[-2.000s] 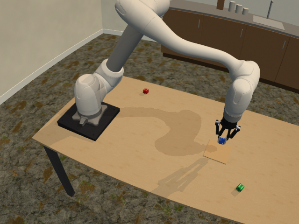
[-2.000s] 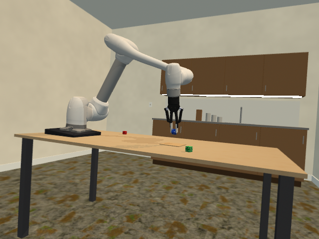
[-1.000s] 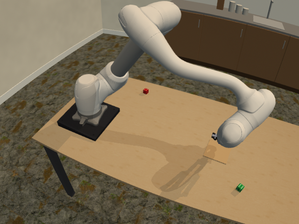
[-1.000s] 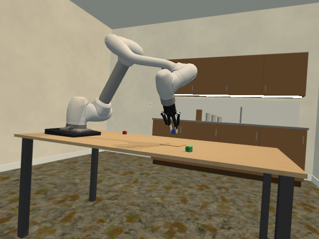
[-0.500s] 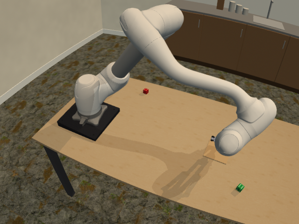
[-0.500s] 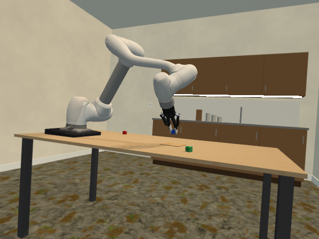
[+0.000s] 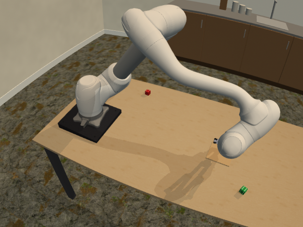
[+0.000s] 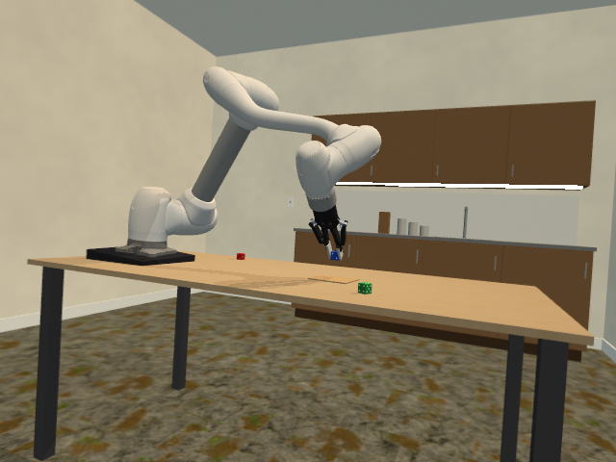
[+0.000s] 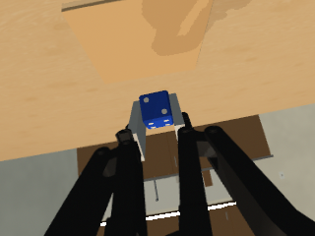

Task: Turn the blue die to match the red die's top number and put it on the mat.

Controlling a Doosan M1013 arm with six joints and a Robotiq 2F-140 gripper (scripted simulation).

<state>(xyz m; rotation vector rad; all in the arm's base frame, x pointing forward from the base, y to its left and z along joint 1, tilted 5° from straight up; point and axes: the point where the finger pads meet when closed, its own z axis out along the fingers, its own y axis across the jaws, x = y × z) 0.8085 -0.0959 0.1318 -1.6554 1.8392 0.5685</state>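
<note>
My hand is 2 cm to the right of the mat and 10 cm above it. Also, from my hand: green die: 13 cm ahead, 22 cm to the right, 9 cm below; then blue die: 2 cm to the left, 2 cm below; then red die: 54 cm behind, 45 cm to the left, 9 cm below.
</note>
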